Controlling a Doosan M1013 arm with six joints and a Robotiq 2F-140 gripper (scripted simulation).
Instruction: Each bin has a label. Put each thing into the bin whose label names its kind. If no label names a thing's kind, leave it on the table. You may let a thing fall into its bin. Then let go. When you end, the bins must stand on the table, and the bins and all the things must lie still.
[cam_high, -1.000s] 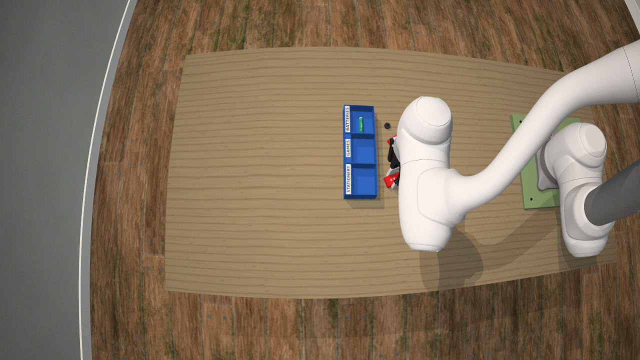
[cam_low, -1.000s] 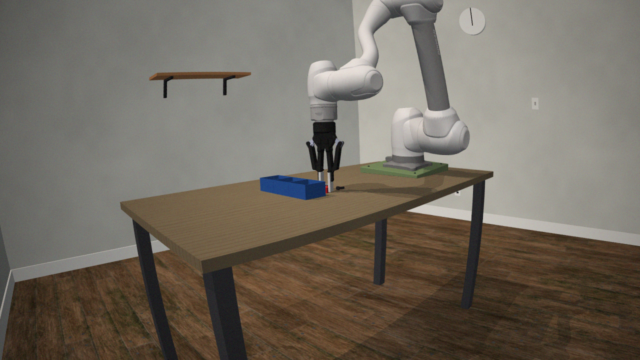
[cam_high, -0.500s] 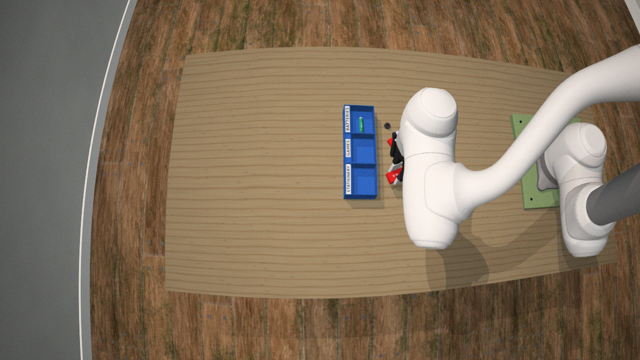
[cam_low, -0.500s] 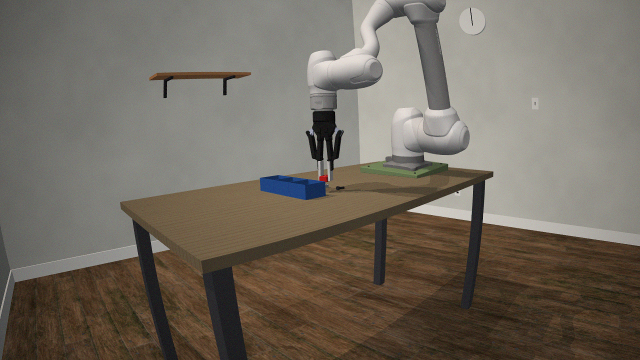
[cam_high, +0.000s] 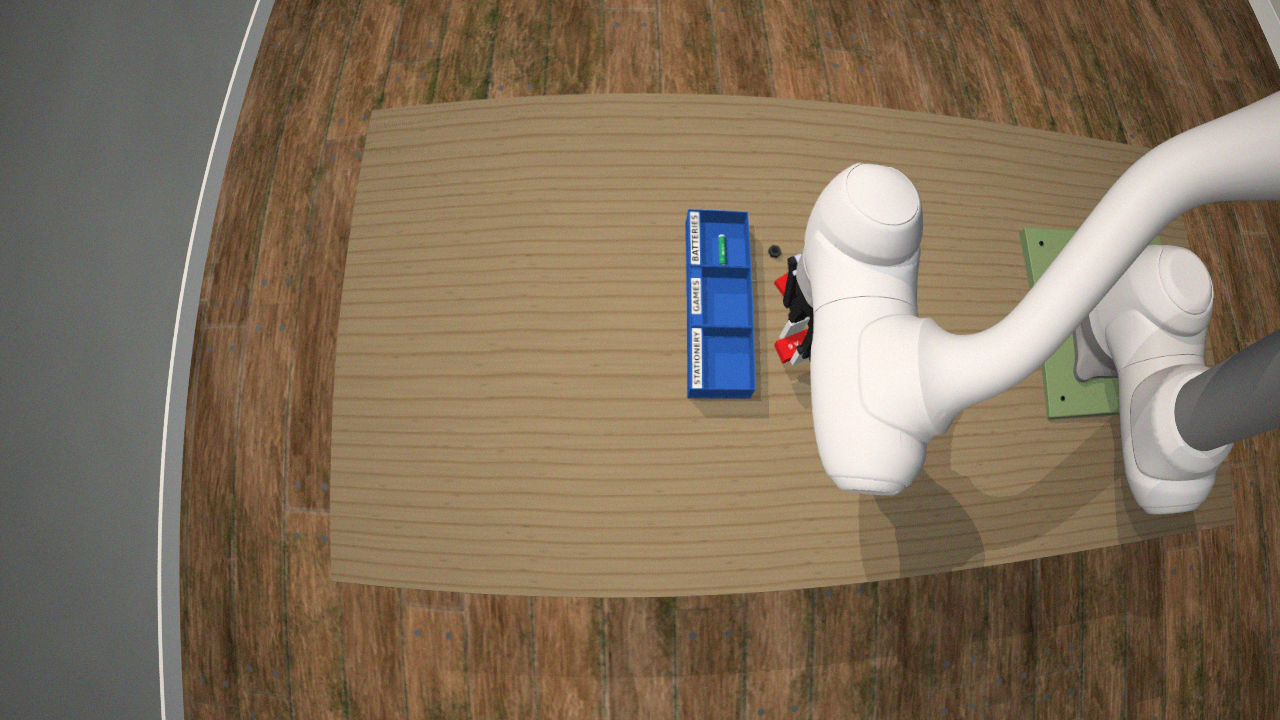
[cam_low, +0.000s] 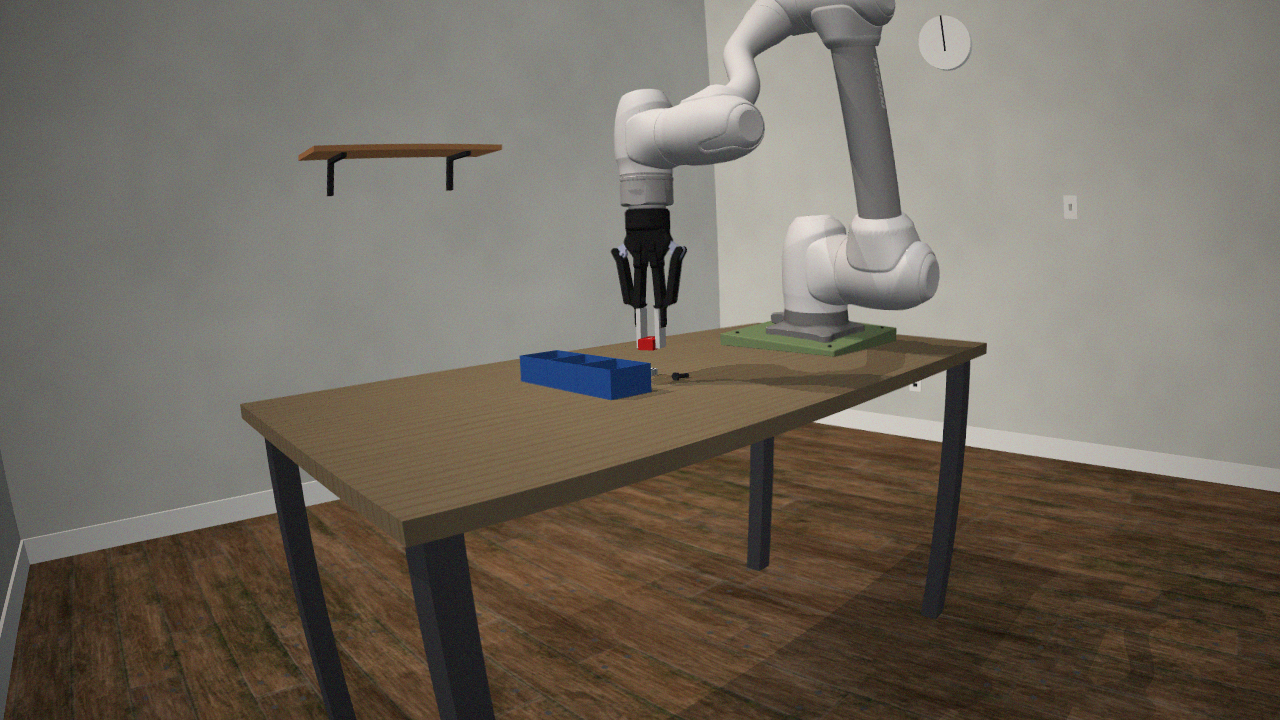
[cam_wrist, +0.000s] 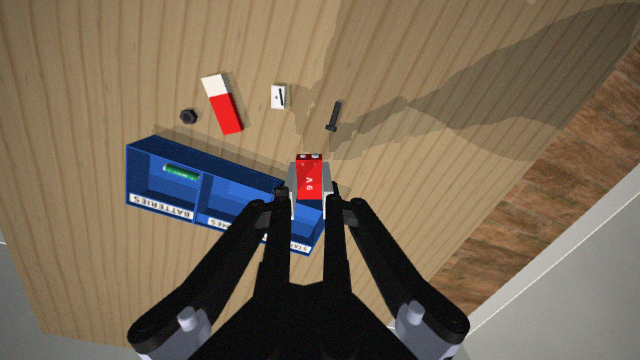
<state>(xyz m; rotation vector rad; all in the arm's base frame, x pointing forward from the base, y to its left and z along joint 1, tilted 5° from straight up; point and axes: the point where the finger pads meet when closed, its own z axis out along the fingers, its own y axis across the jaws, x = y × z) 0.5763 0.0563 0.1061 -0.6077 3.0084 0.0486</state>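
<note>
The green battery is 150 mm to the right of my hand, 90 mm ahead of it and 80 mm below it. Also, from my hand: red 9V battery (30 mm below, 10 mm behind); black bolt (90 mm below, 50 mm behind, 10 mm to the left); white tile (90 mm below, 60 mm to the right, 60 mm behind).
</note>
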